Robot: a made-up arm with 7 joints.
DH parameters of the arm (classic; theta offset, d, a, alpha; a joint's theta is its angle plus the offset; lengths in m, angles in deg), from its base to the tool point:
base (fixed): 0 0 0 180
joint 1: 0 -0.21 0 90
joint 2: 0 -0.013 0 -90
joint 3: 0 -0.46 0 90
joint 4: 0 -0.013 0 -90
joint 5: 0 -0.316 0 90
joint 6: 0 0 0 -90
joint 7: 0 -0.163 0 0
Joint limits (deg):
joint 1: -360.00..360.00
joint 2: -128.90..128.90
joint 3: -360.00..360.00
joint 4: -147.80..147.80
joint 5: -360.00..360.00
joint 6: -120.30..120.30
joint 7: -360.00..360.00
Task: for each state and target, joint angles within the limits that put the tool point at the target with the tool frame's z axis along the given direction. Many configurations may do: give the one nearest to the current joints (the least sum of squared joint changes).
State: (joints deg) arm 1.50 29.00 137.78 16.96 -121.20 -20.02 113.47
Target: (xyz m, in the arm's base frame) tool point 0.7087 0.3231 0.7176 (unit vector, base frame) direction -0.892 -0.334 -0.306
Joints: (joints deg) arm -23.49 51.81 144.00 -7.53 -117.55 15.97 113.47
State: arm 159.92 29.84 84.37 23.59 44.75 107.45 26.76
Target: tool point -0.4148 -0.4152 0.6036 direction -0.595 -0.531 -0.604
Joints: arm 131.68 69.60 110.78 7.81 70.90 119.86 26.76
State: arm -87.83 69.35 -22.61 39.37 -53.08 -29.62 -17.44
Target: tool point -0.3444 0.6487 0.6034 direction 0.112 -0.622 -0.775
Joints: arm -117.15 45.65 -14.77 54.98 -9.15 -65.39 -17.44
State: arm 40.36 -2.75 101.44 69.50 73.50 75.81 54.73
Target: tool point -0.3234 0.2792 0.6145 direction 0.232 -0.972 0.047
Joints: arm 69.73 2.06 134.42 100.16 91.87 52.23 54.73
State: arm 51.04 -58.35 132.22 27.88 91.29 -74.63 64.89
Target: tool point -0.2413 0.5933 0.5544 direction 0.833 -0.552 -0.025
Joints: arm 87.78 -26.80 163.88 76.77 79.84 -40.39 64.89
